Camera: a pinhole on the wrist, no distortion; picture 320 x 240 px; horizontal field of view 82.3 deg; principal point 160.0 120.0 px. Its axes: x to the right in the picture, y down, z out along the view. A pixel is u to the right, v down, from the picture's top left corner.
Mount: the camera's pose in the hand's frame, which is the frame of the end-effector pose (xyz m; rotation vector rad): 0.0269 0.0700 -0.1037 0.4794 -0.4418 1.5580
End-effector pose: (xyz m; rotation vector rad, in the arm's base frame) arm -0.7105 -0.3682 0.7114 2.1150 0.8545 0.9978
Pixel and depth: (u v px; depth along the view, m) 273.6 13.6 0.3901
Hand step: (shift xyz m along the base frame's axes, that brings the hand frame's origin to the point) 0.4370 0.0659 -0.0238
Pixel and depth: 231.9 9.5 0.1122
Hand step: 0.0728 0.0430 0.0686
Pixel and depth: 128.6 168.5 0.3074
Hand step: 0.0393 0.0195 -0.1922
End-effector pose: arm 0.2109 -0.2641 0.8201 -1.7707 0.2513 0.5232
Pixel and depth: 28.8 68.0 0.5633
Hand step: 0.4067 0.3086 0.3625
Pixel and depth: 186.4 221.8 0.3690
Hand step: -0.1547 0.2345 0.1192
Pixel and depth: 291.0 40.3 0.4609
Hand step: 0.0626 0.4392 -0.2814
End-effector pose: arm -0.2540 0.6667 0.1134 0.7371 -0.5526 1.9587
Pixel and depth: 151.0 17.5 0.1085
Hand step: -0.0464 0.0632 0.0504
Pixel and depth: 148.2 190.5 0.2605
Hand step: 0.1340 -0.0651 0.0383
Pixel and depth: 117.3 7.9 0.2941
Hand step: 0.0703 0.1341 0.2349
